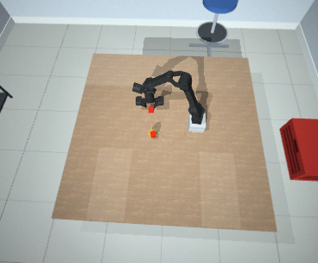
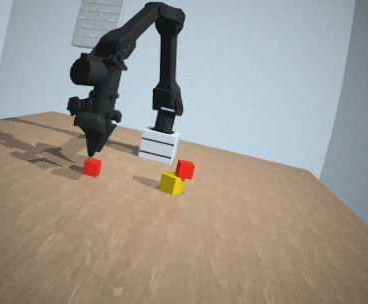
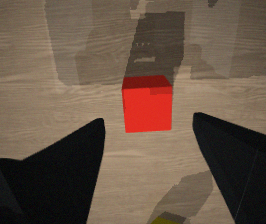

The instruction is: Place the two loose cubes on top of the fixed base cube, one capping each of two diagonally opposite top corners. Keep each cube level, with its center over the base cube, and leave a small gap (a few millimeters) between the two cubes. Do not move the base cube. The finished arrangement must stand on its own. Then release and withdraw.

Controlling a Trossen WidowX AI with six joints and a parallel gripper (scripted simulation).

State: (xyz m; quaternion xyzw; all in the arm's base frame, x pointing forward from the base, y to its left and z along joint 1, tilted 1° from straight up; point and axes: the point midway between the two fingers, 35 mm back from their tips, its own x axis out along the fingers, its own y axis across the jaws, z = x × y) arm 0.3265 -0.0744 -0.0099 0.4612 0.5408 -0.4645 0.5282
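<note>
The yellow cube lies 50 mm behind my gripper tip, 190 mm to the left of it and 30 mm below it.
</note>
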